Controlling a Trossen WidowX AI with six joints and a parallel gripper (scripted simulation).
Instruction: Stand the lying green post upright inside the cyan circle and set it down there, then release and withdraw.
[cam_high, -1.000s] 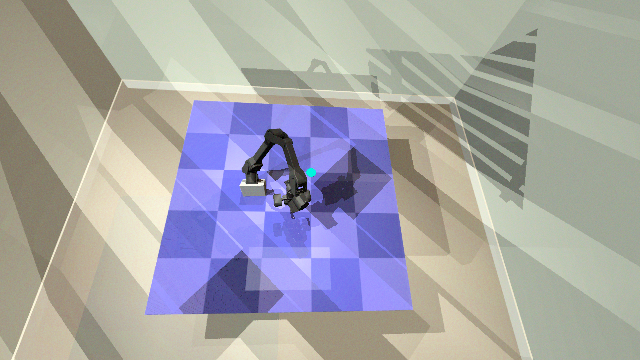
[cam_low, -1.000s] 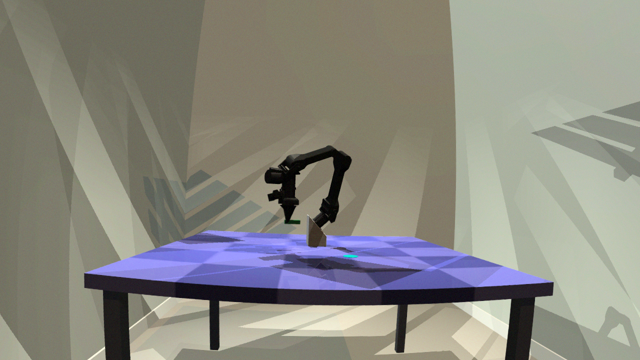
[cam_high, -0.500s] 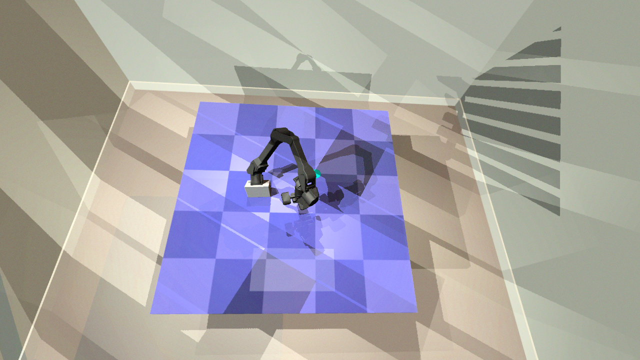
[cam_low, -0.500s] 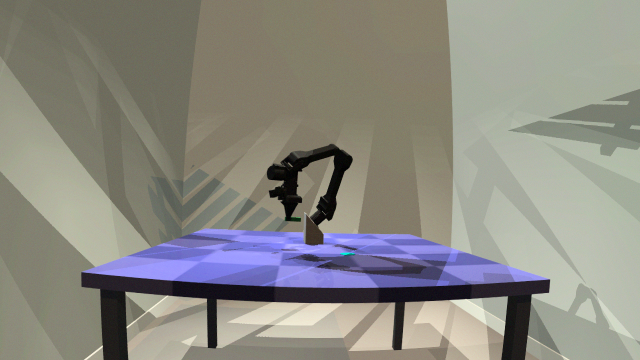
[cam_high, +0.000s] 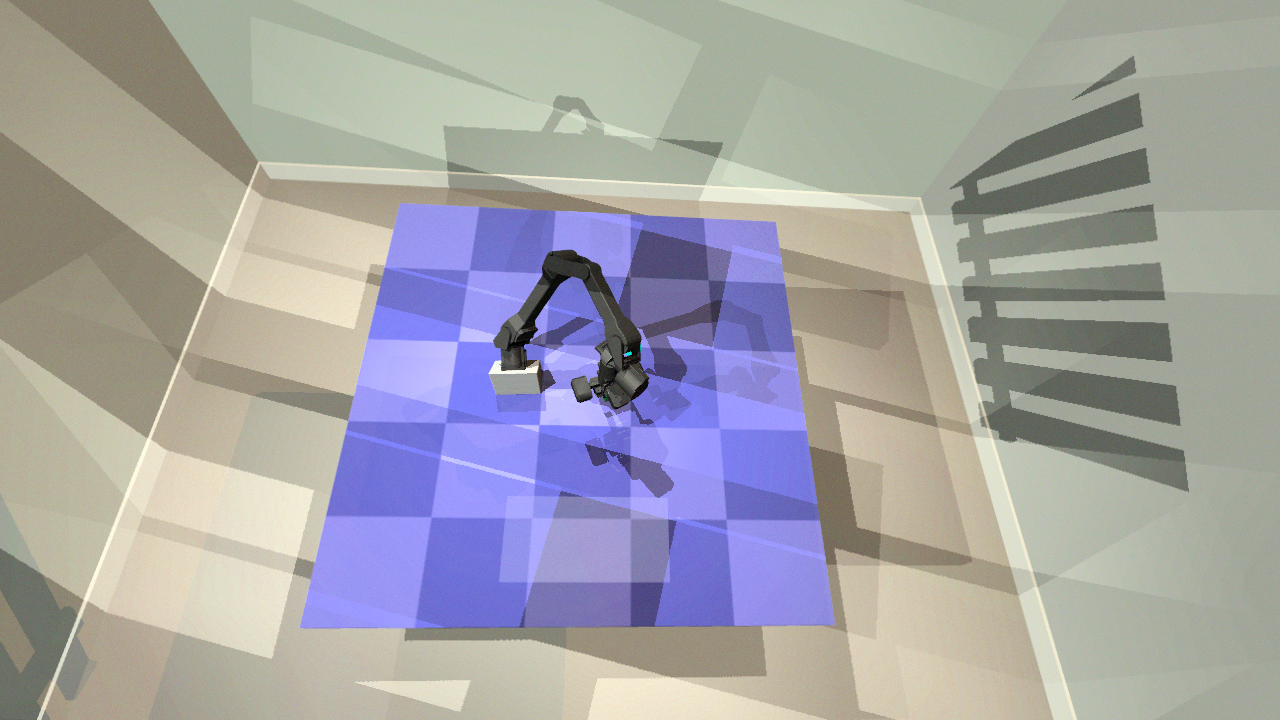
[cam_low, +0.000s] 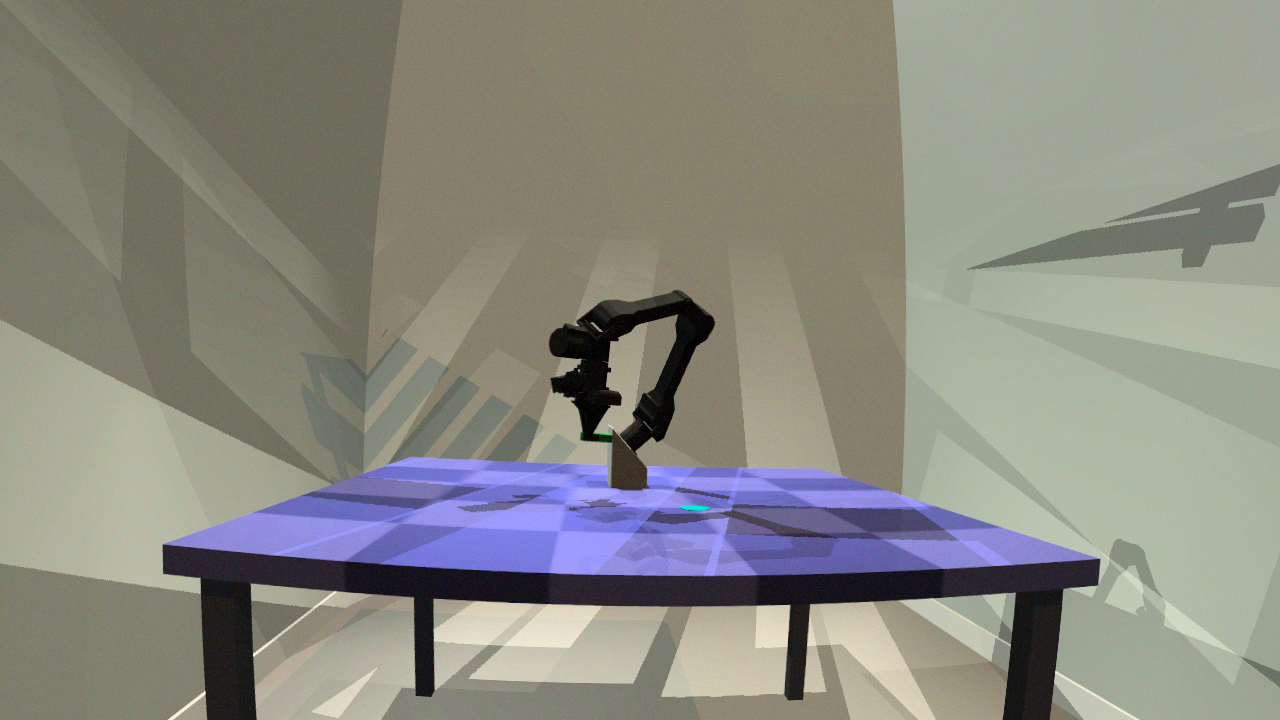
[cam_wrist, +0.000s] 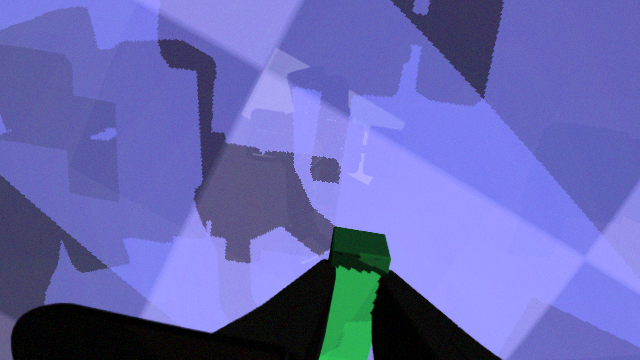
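The cyan circle lies 100 mm ahead of my gripper tip, 210 mm to the left of it and 130 mm below it. Also, from my gripper tip: green post (10 mm behind, 20 mm to the left).
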